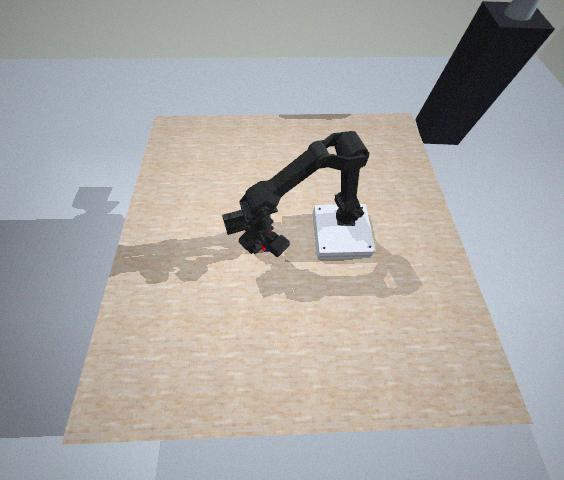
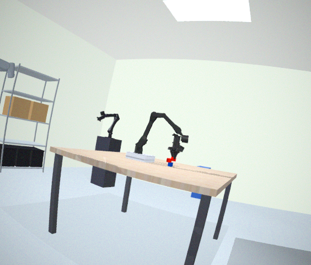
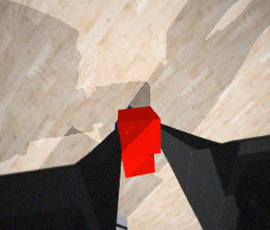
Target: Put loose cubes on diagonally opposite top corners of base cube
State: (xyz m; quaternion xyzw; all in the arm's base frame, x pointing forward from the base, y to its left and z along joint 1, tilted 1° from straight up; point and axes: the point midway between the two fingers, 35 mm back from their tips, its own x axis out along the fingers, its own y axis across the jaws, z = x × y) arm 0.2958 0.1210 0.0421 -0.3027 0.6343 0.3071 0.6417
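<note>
The blue cube is 5 cm below my gripper tip, 1 cm to the right of it and 1 cm behind it.
</note>
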